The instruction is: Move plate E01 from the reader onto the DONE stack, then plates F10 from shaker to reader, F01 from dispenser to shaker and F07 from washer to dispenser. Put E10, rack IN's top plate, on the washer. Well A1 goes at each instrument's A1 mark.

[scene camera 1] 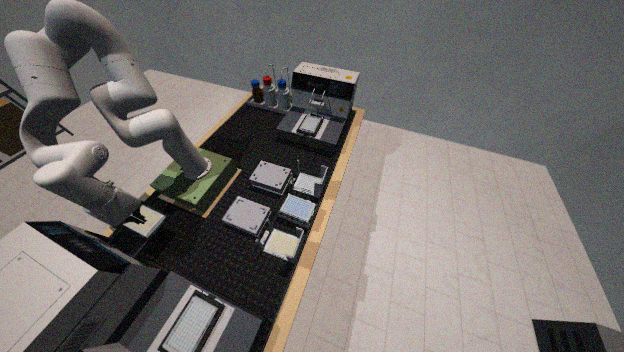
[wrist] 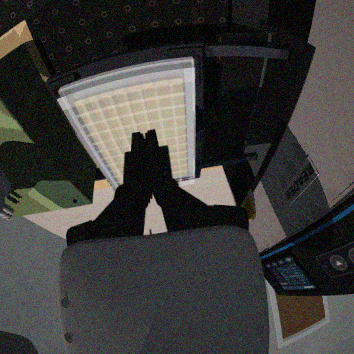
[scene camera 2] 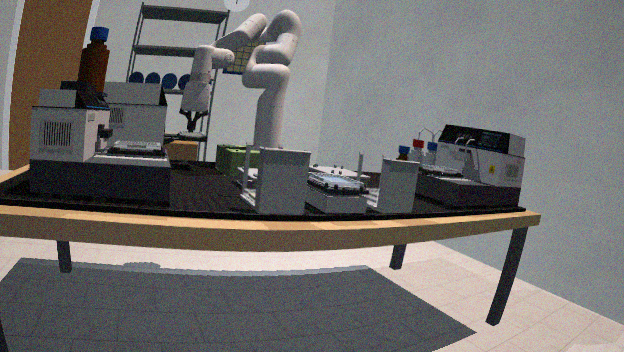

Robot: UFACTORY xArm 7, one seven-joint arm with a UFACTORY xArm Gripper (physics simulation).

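Places are measured from the arm's base along level axes (x ahead, y left, z up), in metres.
Where they show: gripper, fingertip midpoint: [scene camera 1: 142,221] [wrist: 147,143] [scene camera 2: 190,132]; arm's base, link origin: [scene camera 1: 198,168].
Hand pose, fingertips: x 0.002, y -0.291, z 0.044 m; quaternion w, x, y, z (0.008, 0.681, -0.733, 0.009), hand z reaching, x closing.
Each offset is from my fingertips to the top centre of the thing.
A clear-rimmed plate with pale yellow wells {dx -0.006, dy +0.006, dz +0.001 m} [scene camera 1: 150,223] [scene camera 2: 192,135] [wrist: 175,110] lies on a dark carrier beside the instrument labelled READER. My gripper [scene camera 2: 191,128] [wrist: 147,143] is shut, its fingertips together over the plate with nothing between them. A blue-welled plate {dx +0.513, dy +0.255, dz -0.052 m} [scene camera 1: 298,207] [scene camera 2: 335,181] sits on a low grey block between two racks. One rack holds a yellow-welled plate {dx +0.504, dy +0.105, dz -0.099 m} [scene camera 1: 282,243]; the other holds a white plate {dx +0.515, dy +0.407, dz -0.086 m} [scene camera 1: 308,183]. Another plate {dx +0.357, dy -0.204, dz -0.015 m} [scene camera 1: 194,322] [scene camera 2: 136,145] lies on the near instrument. A further plate {dx +0.411, dy +0.747, dz -0.016 m} [scene camera 1: 310,124] [scene camera 2: 441,171] lies on the far instrument. Plate labels are unreadable.
The green arm base [scene camera 1: 217,177] [scene camera 2: 235,159] stands beside the reader. Two flat grey stands [scene camera 1: 270,175] [scene camera 1: 246,215] stand beside the racks. Upright rack walls [scene camera 2: 284,180] [scene camera 2: 400,185] rise near the table edge. Capped bottles {dx +0.050, dy +0.998, dz +0.127 m} [scene camera 1: 269,94] stand by the far instrument.
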